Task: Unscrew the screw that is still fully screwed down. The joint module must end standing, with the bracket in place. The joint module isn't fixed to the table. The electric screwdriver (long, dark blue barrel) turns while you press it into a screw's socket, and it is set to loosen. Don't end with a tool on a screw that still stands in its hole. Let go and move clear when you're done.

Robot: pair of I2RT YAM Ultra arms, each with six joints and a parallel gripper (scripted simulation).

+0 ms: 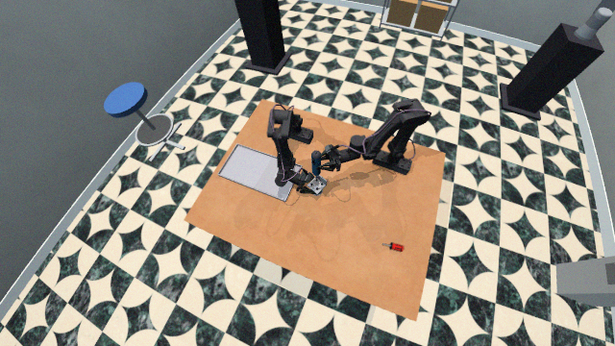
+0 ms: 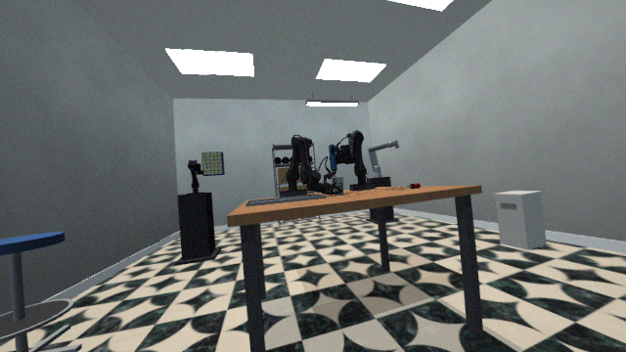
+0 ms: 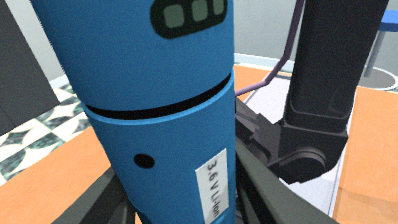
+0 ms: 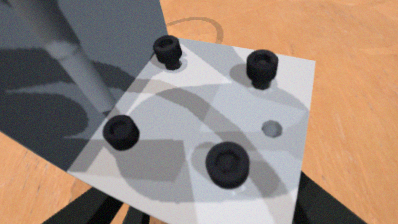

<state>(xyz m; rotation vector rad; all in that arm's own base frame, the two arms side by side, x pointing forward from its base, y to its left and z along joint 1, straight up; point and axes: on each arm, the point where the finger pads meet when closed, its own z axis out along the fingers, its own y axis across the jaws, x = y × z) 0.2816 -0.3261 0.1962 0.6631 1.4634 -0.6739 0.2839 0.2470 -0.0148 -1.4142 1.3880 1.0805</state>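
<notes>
Now: the round joint module right at my right hand. Also, from my right hand: grey mat 33 cm to the right, 2 cm below, 1 cm ahead; then grey bracket 5 cm above; then screw 5 cm above, 2 cm to the right, 1 cm ahead.
</notes>
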